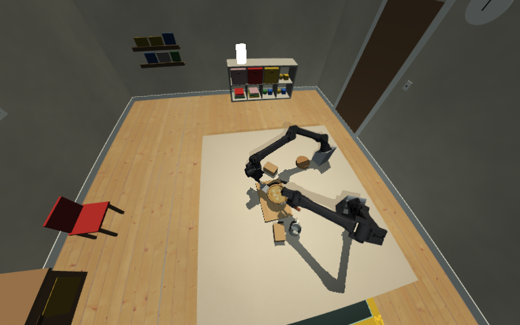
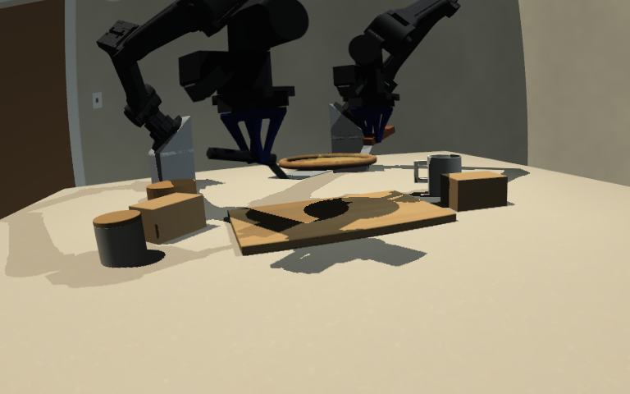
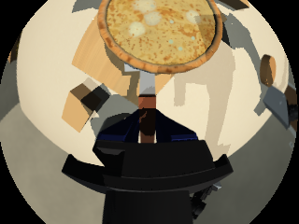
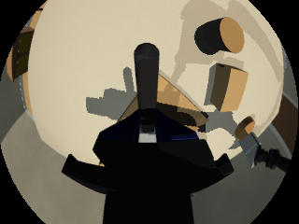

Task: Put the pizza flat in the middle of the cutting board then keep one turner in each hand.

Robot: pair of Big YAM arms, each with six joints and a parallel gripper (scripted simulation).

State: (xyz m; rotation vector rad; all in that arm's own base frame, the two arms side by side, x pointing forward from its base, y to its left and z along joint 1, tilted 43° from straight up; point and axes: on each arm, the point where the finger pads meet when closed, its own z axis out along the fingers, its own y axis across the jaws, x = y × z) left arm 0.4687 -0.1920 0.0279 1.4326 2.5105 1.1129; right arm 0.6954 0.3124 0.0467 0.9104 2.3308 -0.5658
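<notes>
Right now the pizza is 12 cm to the right of my left hand, 8 cm ahead of it and 3 cm below it. Round my left hand: cutting board: 12 cm below, 11 cm to the right, 10 cm ahead; then black-handled turner: 24 cm to the right, 22 cm ahead, 1 cm below; then brown-handled turner: 3 cm to the right, 2 cm below, 2 cm ahead.
</notes>
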